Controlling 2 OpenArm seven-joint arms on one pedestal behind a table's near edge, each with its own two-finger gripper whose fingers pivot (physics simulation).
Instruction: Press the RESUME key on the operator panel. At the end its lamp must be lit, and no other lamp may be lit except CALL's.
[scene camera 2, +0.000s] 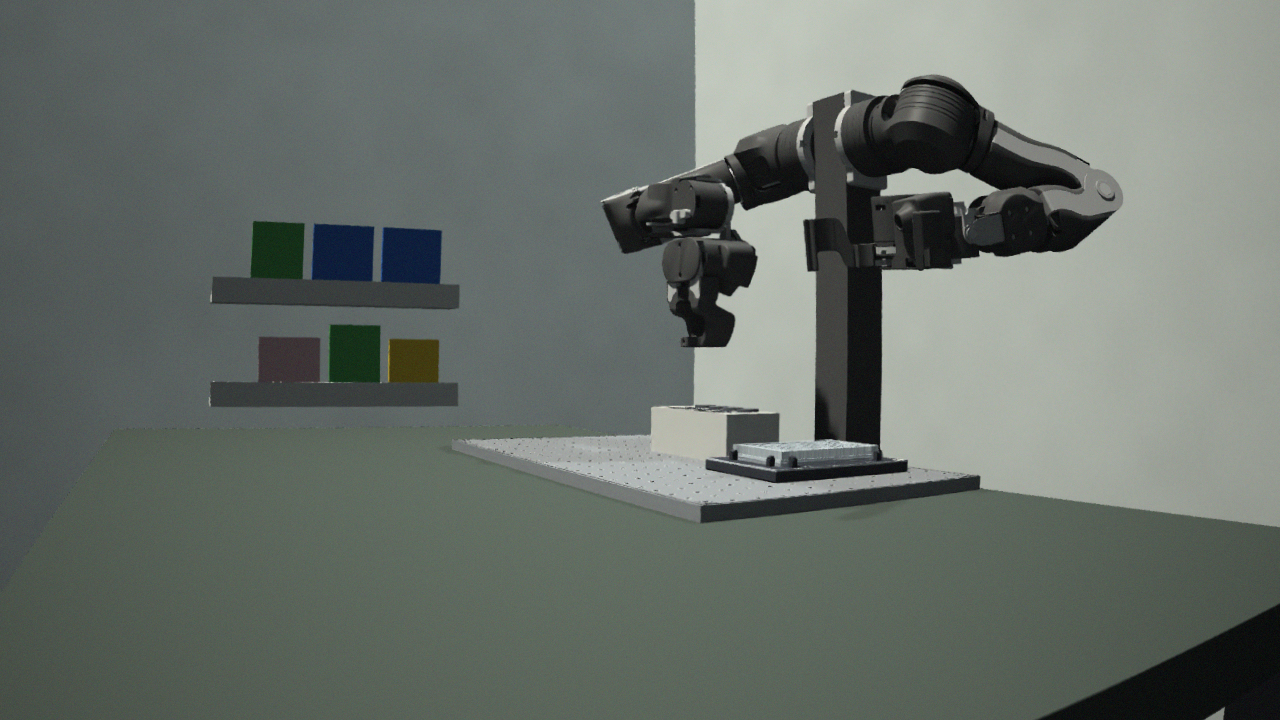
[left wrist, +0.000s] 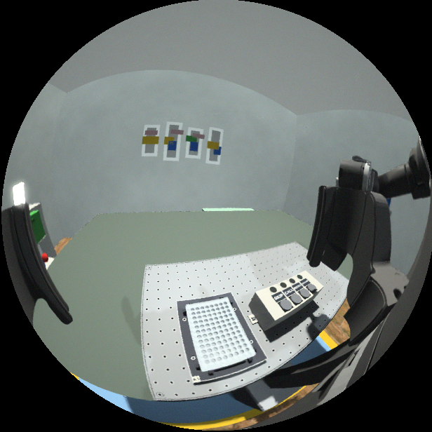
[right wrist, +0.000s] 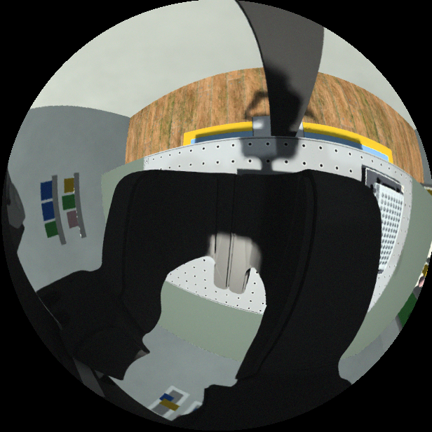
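The operator panel (scene camera 2: 687, 433) (left wrist: 267, 300) is a beige box with a row of round grey keys and a dark lamp above each. Its RESUME key (left wrist: 312, 288) is at the right end of the row; no lamp looks lit. In the right wrist view the panel is hidden behind the fingers. My right gripper (scene camera 2: 705, 342) (right wrist: 230, 288) is shut and empty, pointing down above the panel with a visible gap below its tips. My left gripper (scene camera 2: 827, 245) (left wrist: 190, 291) is open and empty, high beside the pedestal.
A perforated board (scene camera 2: 581, 465) (left wrist: 165, 320) (right wrist: 205, 295) carries the panel and a white well plate (scene camera 2: 805, 452) (left wrist: 220, 332) (right wrist: 390, 225) in a dark holder. The pedestal (scene camera 2: 845, 358) rises behind. Two wall shelves (scene camera 2: 335, 292) (scene camera 2: 335, 394) hold coloured blocks.
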